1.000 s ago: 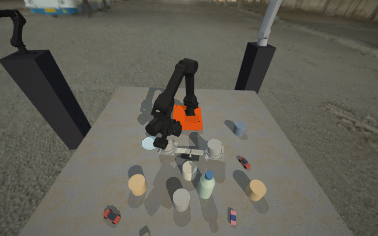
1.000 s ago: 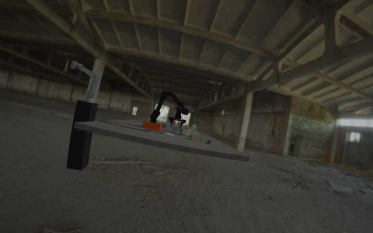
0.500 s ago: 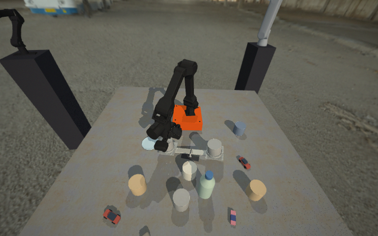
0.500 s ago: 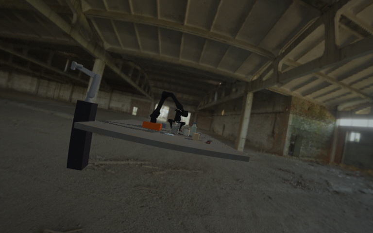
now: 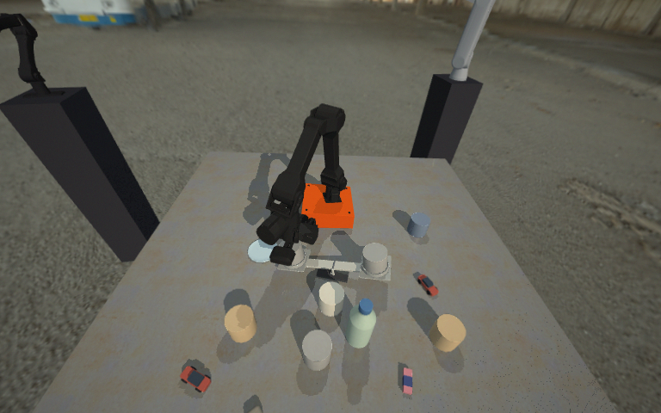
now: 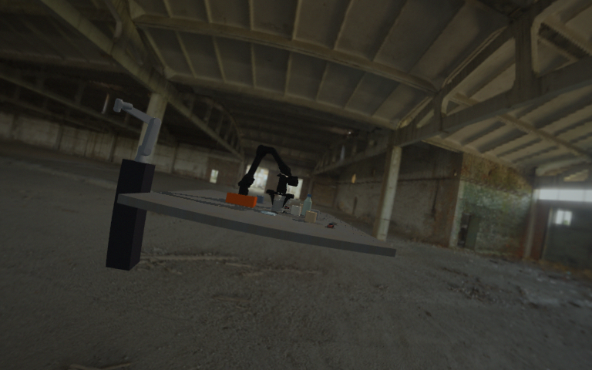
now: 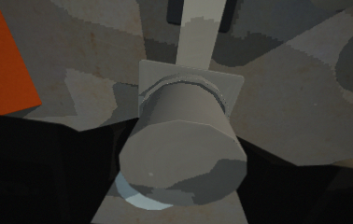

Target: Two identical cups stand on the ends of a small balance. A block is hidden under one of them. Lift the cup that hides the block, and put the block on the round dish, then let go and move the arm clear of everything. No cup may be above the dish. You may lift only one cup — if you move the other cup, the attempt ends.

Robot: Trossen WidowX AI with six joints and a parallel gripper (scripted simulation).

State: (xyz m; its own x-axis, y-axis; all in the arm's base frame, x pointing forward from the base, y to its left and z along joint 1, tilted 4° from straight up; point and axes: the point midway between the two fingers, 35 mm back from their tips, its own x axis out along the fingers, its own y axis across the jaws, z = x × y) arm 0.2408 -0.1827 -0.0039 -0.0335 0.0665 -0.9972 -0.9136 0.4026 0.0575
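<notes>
Right now the pale blue round dish is 10 cm to the right of my gripper tip, 7 cm behind it and 4 cm below it. Also, from my gripper tip: pale green block 1 cm below; small balance 12 cm to the left, 6 cm ahead, 2 cm below; cream cylinder 15 cm ahead, 8 cm to the left, 1 cm below.
</notes>
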